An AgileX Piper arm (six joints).
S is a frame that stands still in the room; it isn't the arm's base.
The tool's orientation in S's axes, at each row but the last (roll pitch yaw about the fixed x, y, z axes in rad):
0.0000, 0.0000, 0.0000
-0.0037, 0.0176, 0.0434
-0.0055, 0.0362, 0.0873
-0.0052, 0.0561, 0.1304
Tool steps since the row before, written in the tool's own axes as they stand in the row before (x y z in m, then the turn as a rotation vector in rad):
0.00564, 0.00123, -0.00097, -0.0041, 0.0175, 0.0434
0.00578, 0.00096, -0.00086, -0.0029, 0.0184, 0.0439
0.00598, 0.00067, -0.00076, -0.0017, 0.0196, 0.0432
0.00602, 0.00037, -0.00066, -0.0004, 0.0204, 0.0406
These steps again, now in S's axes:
0.00564, 0.00123, -0.00097, -0.0041, 0.0175, 0.0434
0.00572, 0.00121, -0.00097, -0.0029, 0.0185, 0.0439
0.00587, 0.00118, -0.00098, -0.0019, 0.0197, 0.0431
0.00588, 0.00114, -0.00100, -0.0008, 0.0207, 0.0405

